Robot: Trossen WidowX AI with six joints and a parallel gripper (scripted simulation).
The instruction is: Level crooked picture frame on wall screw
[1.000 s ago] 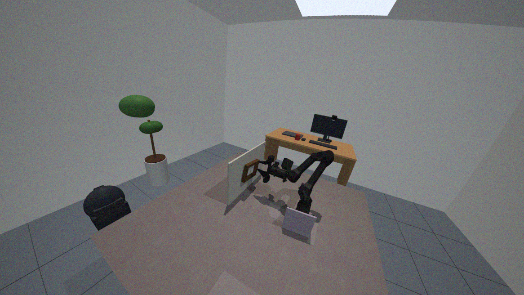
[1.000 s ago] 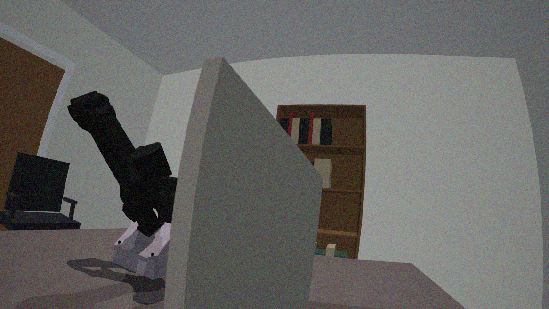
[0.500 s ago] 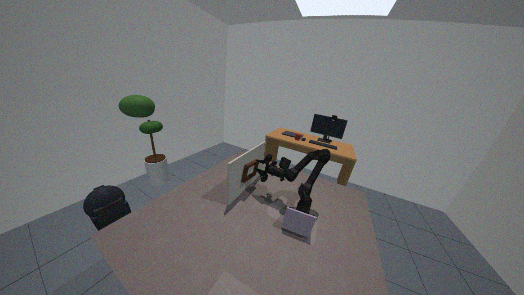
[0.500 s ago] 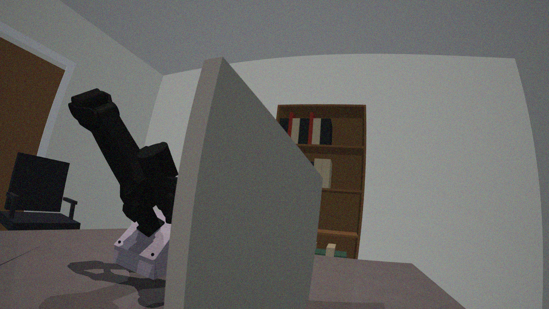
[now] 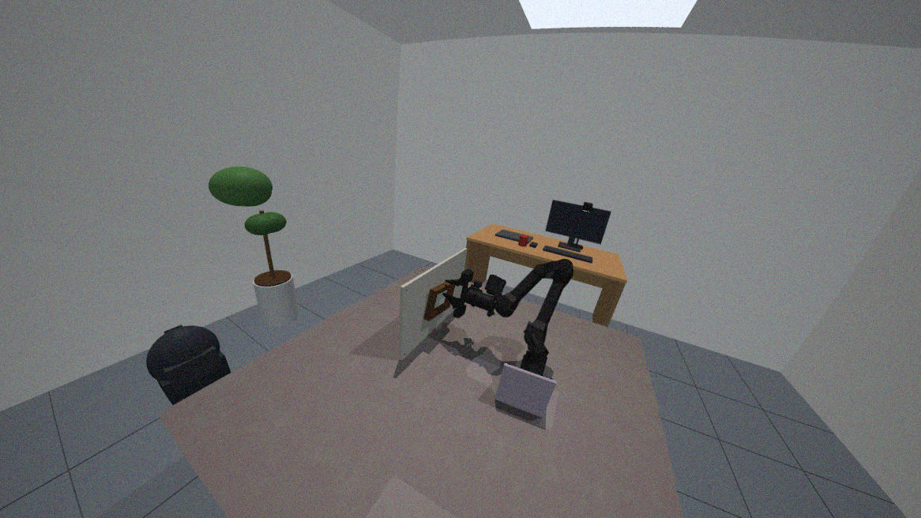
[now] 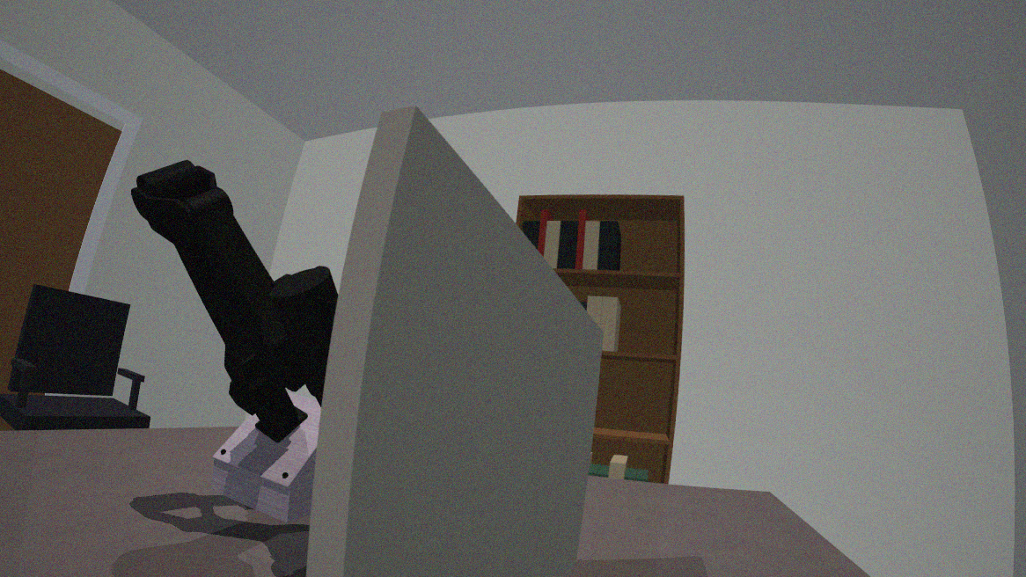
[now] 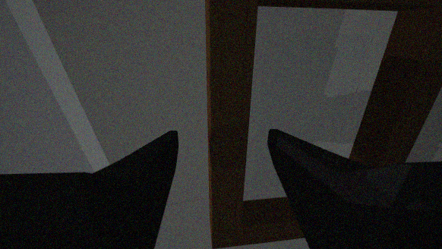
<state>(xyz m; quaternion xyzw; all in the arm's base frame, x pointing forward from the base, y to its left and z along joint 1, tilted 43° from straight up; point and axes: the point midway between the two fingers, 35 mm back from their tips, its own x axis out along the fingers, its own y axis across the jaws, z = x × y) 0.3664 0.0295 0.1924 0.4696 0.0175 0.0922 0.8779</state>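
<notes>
The brown wooden picture frame lies 50 mm below my gripper tip, 10 mm to the left of it and 10 mm ahead of it. Also, from my gripper tip: wall panel: 70 mm below, 20 mm ahead, 10 mm to the right.
</notes>
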